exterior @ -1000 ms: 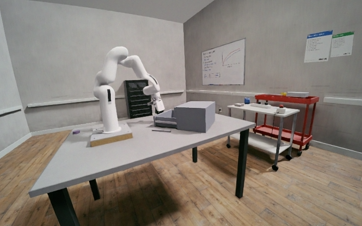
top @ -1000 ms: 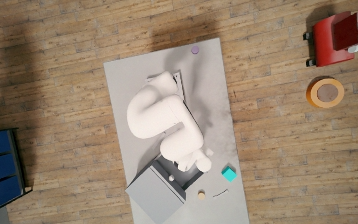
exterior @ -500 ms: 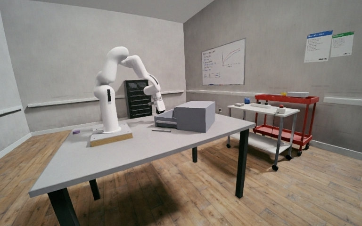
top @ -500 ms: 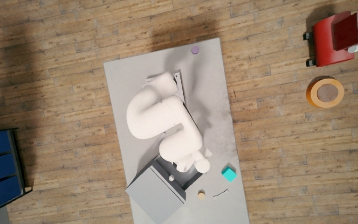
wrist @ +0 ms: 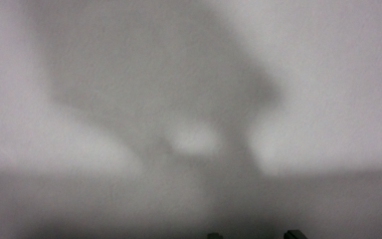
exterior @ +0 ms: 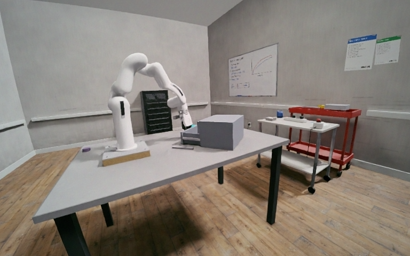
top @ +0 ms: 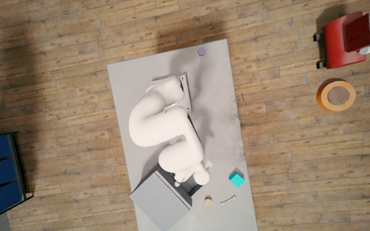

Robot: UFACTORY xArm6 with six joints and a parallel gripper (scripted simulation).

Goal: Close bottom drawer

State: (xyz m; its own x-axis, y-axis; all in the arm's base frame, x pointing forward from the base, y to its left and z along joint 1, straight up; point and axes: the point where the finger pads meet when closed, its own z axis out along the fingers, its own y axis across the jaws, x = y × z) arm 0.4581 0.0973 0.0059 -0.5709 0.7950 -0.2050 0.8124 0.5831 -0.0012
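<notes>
Right now the drawer is 80 mm ahead of my hand, 110 mm to the right of it and 20 mm below it. Round my hand: tan cylinder (310 mm ahead, 50 mm to the left, 40 mm below); thin grey strip (130 mm behind, 200 mm to the right, 40 mm below); grey cabinet (130 mm ahead, 170 mm to the right, 20 mm above).
</notes>
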